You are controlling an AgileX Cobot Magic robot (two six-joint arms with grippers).
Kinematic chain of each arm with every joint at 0, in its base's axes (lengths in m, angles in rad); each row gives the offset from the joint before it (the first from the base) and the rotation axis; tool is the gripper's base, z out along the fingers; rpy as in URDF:
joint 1: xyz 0 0 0.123 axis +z
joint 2: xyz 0 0 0 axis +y
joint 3: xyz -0.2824 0 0.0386 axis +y
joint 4: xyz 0.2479 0 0.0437 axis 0.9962 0 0.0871
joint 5: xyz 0 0 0 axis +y
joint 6: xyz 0.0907 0 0.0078 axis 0.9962 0 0.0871
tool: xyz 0 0 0 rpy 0 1.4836 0
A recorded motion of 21 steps. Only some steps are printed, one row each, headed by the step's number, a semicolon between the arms.
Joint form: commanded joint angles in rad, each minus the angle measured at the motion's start. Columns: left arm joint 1, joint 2, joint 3, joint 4, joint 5, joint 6; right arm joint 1, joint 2, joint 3, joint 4, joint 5, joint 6.
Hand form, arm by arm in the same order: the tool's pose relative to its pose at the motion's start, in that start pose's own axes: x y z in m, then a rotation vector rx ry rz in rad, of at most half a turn. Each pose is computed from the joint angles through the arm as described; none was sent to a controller.
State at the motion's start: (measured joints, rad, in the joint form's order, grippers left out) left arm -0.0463 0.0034 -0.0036 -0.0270 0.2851 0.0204; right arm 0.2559 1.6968 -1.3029 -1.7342 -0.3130 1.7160
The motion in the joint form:
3: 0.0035 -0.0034 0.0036 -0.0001 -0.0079 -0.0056; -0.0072 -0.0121 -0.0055 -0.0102 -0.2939 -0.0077
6: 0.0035 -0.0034 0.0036 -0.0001 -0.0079 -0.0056; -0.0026 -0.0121 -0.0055 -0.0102 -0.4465 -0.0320
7: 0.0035 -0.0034 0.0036 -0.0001 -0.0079 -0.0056; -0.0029 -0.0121 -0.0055 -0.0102 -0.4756 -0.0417
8: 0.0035 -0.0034 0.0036 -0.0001 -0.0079 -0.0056; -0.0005 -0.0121 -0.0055 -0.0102 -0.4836 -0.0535
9: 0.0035 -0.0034 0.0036 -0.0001 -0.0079 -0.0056; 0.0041 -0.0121 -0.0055 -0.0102 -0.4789 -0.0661
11: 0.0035 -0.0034 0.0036 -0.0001 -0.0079 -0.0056; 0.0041 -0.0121 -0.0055 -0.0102 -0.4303 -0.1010
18: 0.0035 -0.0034 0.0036 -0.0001 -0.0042 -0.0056; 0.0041 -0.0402 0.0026 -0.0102 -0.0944 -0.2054
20: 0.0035 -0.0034 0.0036 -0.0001 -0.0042 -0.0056; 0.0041 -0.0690 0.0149 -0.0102 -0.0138 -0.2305
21: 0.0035 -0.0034 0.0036 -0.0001 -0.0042 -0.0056; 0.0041 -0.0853 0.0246 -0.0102 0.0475 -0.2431
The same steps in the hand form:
3: 0.0003 0.0002 0.0001 -0.0035 -0.0077 -0.0064; -0.0011 0.0243 -0.0082 -0.2829 0.0292 -0.0221
6: 0.0003 0.0002 0.0001 -0.0035 -0.0077 -0.0064; 0.0011 0.0389 -0.0128 -0.4387 0.0471 -0.0484
7: 0.0003 0.0002 0.0001 -0.0035 -0.0077 -0.0064; 0.0015 0.0411 -0.0140 -0.4675 0.0488 -0.0579
8: 0.0003 0.0002 0.0001 -0.0035 -0.0077 -0.0064; 0.0016 0.0427 -0.0142 -0.4780 0.0473 -0.0703
9: 0.0003 0.0002 0.0001 -0.0035 -0.0077 -0.0064; 0.0016 0.0440 -0.0137 -0.4780 0.0443 -0.0842
11: 0.0003 0.0002 0.0001 -0.0035 -0.0077 -0.0064; 0.0009 0.0401 -0.0118 -0.4304 0.0310 -0.1185
18: 0.0006 0.0002 0.0001 -0.0035 -0.0040 -0.0064; -0.0096 0.0136 -0.0123 -0.0934 -0.0274 -0.2292
20: 0.0006 0.0002 0.0001 -0.0035 -0.0040 -0.0064; -0.0152 0.0090 -0.0205 -0.0101 -0.0475 -0.2582
21: 0.0006 0.0002 0.0001 -0.0035 -0.0040 -0.0064; -0.0176 0.0049 -0.0253 0.0526 -0.0562 -0.2711

